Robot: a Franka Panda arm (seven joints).
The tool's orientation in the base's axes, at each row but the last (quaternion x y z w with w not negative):
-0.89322 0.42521 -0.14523 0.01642
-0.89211 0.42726 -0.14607 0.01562
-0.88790 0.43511 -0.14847 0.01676
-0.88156 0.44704 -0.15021 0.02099
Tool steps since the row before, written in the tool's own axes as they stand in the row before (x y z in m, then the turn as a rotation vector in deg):
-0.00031 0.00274 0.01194 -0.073 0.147 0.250
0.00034 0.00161 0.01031 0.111 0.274 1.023
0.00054 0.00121 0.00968 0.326 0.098 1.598
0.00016 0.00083 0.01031 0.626 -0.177 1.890
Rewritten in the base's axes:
0.00101 -0.00264 -0.01192 -0.086 -0.062 -0.280
0.00181 -0.00228 -0.01003 0.138 -0.358 -0.993
0.00208 -0.00213 -0.00931 0.558 -0.473 -1.461
0.00236 -0.00163 -0.00994 1.022 -0.575 -1.619

